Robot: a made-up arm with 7 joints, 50 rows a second.
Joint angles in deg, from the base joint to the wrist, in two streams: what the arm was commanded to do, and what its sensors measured. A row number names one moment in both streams.
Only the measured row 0 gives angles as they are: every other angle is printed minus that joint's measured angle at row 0.
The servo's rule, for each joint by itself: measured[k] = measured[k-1] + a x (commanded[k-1-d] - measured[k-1]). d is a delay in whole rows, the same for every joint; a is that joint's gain. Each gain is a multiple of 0.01, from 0.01 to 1. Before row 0 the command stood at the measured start. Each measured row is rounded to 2 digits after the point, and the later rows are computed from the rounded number. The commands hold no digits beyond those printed.
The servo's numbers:
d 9
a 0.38 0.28 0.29 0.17 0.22 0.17 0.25
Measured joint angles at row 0:
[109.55, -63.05, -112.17, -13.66, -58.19, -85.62, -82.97]
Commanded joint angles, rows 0 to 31:
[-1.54, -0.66, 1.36, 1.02, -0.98, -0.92, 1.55]
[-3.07, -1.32, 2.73, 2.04, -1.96, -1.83, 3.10]
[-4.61, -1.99, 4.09, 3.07, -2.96, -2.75, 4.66]
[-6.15, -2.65, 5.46, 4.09, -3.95, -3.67, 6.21]
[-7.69, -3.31, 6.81, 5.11, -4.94, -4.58, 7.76]
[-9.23, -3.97, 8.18, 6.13, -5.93, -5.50, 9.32]
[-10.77, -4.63, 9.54, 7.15, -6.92, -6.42, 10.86]
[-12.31, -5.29, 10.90, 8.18, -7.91, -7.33, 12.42]
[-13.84, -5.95, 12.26, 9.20, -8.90, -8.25, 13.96]
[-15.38, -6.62, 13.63, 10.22, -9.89, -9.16, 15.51]
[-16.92, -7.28, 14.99, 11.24, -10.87, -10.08, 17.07]
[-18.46, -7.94, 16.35, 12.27, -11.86, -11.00, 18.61]
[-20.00, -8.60, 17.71, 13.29, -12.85, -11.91, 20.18]
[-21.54, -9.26, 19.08, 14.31, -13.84, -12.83, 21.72]
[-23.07, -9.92, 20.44, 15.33, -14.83, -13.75, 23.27]
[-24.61, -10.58, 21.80, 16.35, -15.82, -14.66, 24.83]
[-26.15, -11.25, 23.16, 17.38, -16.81, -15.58, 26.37]
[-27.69, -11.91, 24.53, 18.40, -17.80, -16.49, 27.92]
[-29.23, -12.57, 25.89, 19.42, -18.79, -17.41, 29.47]
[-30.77, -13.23, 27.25, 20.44, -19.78, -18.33, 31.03]
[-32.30, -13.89, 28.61, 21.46, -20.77, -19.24, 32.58]
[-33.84, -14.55, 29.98, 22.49, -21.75, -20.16, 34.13]
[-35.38, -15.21, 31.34, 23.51, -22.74, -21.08, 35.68]
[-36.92, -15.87, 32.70, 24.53, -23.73, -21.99, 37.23]
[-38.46, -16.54, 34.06, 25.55, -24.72, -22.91, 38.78]
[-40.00, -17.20, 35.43, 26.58, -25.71, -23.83, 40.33]
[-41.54, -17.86, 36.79, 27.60, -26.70, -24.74, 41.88]
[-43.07, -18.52, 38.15, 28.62, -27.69, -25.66, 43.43]
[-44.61, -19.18, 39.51, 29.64, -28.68, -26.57, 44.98]
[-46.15, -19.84, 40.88, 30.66, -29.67, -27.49, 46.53]
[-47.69, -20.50, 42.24, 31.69, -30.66, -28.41, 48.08]
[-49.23, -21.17, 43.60, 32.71, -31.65, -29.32, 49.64]
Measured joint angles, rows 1 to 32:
[0.00, 0.00, 0.00, 0.00, 0.00, 0.00, 0.00]
[0.00, 0.00, 0.00, 0.00, 0.00, 0.00, 0.00]
[0.00, 0.00, 0.00, 0.00, 0.00, 0.00, 0.00]
[0.00, 0.00, 0.00, 0.00, 0.00, 0.00, 0.00]
[0.00, 0.00, 0.00, 0.00, 0.00, 0.00, 0.00]
[0.00, 0.00, 0.00, 0.00, 0.00, 0.00, 0.00]
[0.00, 0.00, 0.00, 0.00, 0.00, 0.00, 0.00]
[0.00, 0.00, 0.00, 0.00, 0.00, 0.00, 0.00]
[0.00, 0.00, 0.00, 0.00, 0.00, 0.00, 0.00]
[-0.59, -0.18, 0.39, 0.17, -0.22, -0.16, 0.39]
[-1.53, -0.50, 1.07, 0.49, -0.60, -0.44, 1.07]
[-2.70, -0.92, 1.95, 0.93, -1.12, -0.83, 1.97]
[-4.01, -1.40, 2.97, 1.47, -1.74, -1.31, 3.03]
[-5.41, -1.93, 4.08, 2.09, -2.44, -1.87, 4.21]
[-6.86, -2.50, 5.27, 2.78, -3.21, -2.49, 5.49]
[-8.35, -3.10, 6.51, 3.52, -4.03, -3.16, 6.83]
[-9.85, -3.71, 7.78, 4.31, -4.88, -3.87, 8.23]
[-11.37, -4.34, 9.08, 5.14, -5.76, -4.61, 9.66]
[-12.89, -4.98, 10.40, 6.00, -6.67, -5.38, 11.12]
[-14.42, -5.62, 11.73, 6.89, -7.59, -6.18, 12.61]
[-15.96, -6.27, 13.07, 7.80, -8.53, -7.00, 14.11]
[-17.50, -6.92, 14.42, 8.73, -9.48, -7.83, 15.63]
[-19.04, -7.58, 15.77, 9.68, -10.44, -8.68, 17.15]
[-20.57, -8.24, 17.12, 10.64, -11.41, -9.54, 18.68]
[-22.11, -8.90, 18.48, 11.61, -12.38, -10.41, 20.22]
[-23.65, -9.56, 19.84, 12.59, -13.35, -11.29, 21.76]
[-25.19, -10.22, 21.20, 13.58, -14.33, -12.17, 23.30]
[-26.73, -10.88, 22.56, 14.57, -15.31, -13.06, 24.84]
[-28.27, -11.54, 23.92, 15.57, -16.29, -13.96, 26.39]
[-29.80, -12.20, 25.28, 16.57, -17.28, -14.86, 27.94]
[-31.34, -12.86, 26.64, 17.58, -18.26, -15.76, 29.49]
[-32.88, -13.52, 28.00, 18.59, -19.25, -16.66, 31.04]

